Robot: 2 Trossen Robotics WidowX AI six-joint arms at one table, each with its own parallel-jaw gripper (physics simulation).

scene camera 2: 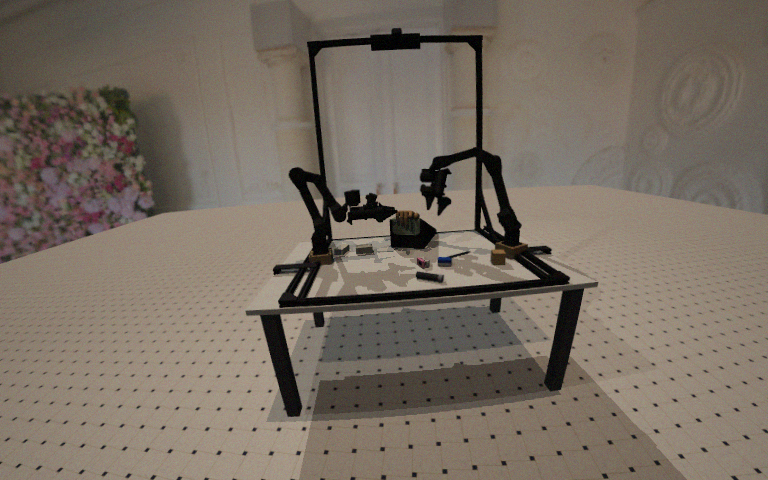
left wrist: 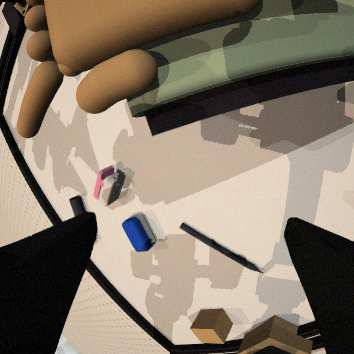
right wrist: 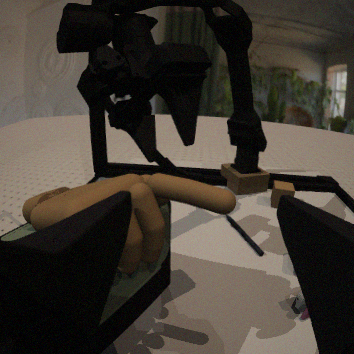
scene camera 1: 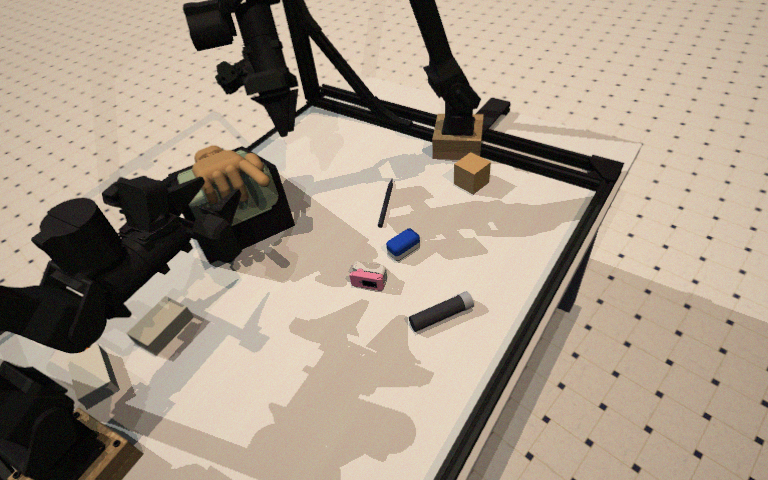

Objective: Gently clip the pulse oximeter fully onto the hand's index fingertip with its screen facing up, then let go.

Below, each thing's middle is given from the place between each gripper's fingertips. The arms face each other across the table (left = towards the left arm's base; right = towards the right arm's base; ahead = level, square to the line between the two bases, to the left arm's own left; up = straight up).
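From my left hand: pulse oximeter [scene camera 1: 366,275], 22 cm ahead, 7 cm to the right, 16 cm below; blue block [scene camera 1: 398,247], 23 cm ahead, 2 cm to the left, 16 cm below; wooden cube [scene camera 1: 472,172], 22 cm ahead, 24 cm to the left, 15 cm below; index finger [right wrist: 216,199], 4 cm ahead, 11 cm to the right, 1 cm above.
From my right hand: pulse oximeter, 16 cm ahead, 10 cm to the left, 19 cm below; blue block, 16 cm ahead, 19 cm to the left, 19 cm below; grey pad [scene camera 1: 167,318], 4 cm behind, 17 cm to the right, 20 cm below. Index finger: my right hand 2 cm past it, 6 cm to the right of it, 3 cm above it.
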